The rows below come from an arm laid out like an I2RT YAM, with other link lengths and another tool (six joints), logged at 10 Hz.
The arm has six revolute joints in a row. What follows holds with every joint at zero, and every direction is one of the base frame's. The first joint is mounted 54.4 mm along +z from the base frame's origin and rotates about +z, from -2.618 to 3.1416 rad. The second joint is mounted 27.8 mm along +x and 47.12 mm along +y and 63.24 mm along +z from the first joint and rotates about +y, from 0 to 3.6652 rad. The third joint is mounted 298.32 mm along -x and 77.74 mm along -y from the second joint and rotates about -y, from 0 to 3.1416 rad. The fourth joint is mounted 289.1 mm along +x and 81.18 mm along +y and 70.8 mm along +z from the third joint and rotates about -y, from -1.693 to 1.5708 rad. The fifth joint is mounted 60.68 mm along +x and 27.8 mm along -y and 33.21 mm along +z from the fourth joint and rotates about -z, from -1.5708 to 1.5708 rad. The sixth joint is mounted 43.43 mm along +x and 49.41 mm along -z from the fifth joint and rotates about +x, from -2.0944 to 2.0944 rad. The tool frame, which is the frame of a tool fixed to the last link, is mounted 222 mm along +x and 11 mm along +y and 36 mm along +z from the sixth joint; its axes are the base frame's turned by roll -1.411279, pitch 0.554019 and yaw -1.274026 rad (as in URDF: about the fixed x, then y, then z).
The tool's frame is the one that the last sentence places.
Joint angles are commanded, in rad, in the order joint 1, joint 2, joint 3, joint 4, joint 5, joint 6. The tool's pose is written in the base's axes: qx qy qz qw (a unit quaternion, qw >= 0); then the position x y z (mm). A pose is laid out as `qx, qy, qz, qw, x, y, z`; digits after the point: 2 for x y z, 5 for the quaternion.
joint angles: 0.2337 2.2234 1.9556 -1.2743 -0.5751 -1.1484
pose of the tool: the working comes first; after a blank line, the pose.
Where each joint sits with the arm in this pose, in the base's axes (m; each line is computed from the numbers above, not from the rounded line before):
joint 1: 0.0000 0.0000 0.0544
joint 2: 0.0161 0.0523 0.1176
joint 3: 0.2104 0.0186 0.3547
joint 4: 0.4810 0.1665 0.3464
joint 5: 0.5214 0.1475 0.2867
joint 6: 0.4689 0.1593 0.2489
the tool: 0.4429 0.3095 0.0831

-0.86531, 0.32037, 0.26294, 0.28191, 442.94, 309.46, 83.11
